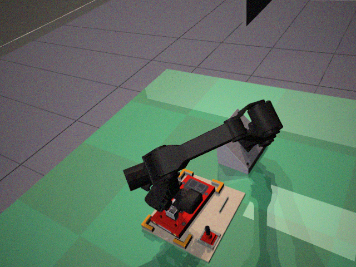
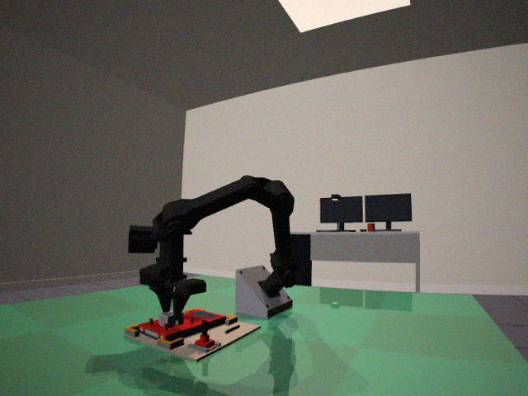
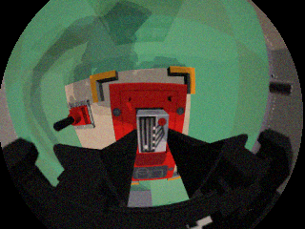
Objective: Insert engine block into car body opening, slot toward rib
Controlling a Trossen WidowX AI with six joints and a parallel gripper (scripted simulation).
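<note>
Now: the grey engine block 10 mm below my gripper tip.
</note>
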